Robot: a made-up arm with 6 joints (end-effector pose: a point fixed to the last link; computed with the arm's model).
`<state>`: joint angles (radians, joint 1 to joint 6).
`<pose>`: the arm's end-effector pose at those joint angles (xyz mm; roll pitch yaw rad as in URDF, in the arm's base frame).
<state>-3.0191 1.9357 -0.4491 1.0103 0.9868 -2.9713</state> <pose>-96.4 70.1 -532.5 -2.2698 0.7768 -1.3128</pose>
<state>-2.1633 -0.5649 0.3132 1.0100 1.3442 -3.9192</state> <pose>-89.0 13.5 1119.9 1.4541 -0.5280 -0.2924</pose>
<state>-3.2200 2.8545 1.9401 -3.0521 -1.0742 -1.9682</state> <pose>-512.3 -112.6 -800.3 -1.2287 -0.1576 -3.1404</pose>
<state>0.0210 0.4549 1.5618 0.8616 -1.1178 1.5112</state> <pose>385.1 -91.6 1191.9 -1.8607 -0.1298 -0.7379</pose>
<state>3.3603 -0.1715 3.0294 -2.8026 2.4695 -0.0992</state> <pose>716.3 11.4 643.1 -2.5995 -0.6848 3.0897</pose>
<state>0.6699 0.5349 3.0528 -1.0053 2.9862 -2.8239</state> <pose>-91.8 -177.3 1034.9 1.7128 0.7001 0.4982</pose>
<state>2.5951 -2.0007 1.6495 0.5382 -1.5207 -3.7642</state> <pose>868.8 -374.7 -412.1 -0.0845 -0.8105 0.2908</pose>
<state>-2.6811 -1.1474 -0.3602 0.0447 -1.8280 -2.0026</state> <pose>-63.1 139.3 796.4 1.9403 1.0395 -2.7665</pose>
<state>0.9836 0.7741 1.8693 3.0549 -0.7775 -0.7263</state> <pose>208.9 589.0 1055.0 0.5943 -1.2649 -1.9549</pose>
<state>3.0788 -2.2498 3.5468 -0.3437 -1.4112 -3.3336</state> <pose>-140.1 153.2 -478.4 -0.5431 1.1106 -0.9095</pose>
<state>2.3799 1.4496 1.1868 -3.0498 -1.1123 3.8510</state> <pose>-878.5 627.3 40.8 -0.8430 -0.8440 2.5039</pose>
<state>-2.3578 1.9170 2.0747 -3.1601 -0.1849 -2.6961</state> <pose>-643.1 -857.0 94.3 -0.4261 -0.3426 -2.3614</pose>
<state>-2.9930 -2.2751 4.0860 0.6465 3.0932 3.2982</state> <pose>-259.3 84.7 -13.2 0.4882 0.0393 0.1194</pose>
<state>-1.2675 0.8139 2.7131 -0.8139 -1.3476 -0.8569</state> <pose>-24.4 -274.0 1106.8 0.5948 -0.4395 -0.3674</pose>
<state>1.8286 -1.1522 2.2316 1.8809 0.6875 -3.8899</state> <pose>210.5 -981.4 62.0 -1.2135 -0.0026 -1.9619</pose>
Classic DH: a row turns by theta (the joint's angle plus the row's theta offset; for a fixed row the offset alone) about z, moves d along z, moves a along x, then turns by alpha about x. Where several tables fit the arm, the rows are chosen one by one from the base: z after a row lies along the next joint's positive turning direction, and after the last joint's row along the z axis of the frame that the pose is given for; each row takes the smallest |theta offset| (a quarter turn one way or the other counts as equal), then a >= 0, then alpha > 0; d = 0 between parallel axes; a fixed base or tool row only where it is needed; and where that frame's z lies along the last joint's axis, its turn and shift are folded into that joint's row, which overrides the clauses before.
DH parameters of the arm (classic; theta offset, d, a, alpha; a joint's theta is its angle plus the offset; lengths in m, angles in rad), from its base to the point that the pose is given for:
joint 1: 0 0.157 0 -1.5708
joint 2: -1.5708 0 0.479 3.1416
joint 3: 0 0 0 -1.5708
joint 4: 0 -0.618 0 1.5708
joint 5: 0 0.153 0 -1.5708
joint 6: 1.5708 0 0 1.5708
tool (fixed): -1.5708 0 0 0

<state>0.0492 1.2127 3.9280 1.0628 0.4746 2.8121</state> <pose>-165.5 -82.7 458.7 -0.6090 -0.1662 2.7740</pose>
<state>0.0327 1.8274 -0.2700 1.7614 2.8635 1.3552</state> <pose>281.5 38.2 -574.3 -0.0716 -1.0303 0.5840</pose>
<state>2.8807 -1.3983 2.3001 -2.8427 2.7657 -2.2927</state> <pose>948.1 -404.5 -49.1 -0.4295 -0.9099 2.7037</pose>
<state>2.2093 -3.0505 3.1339 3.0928 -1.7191 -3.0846</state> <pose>-463.7 368.4 -373.5 2.3073 -1.5015 -0.1610</pose>
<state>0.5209 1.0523 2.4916 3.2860 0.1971 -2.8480</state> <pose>374.7 389.6 1004.2 -0.3522 -1.2430 0.4332</pose>
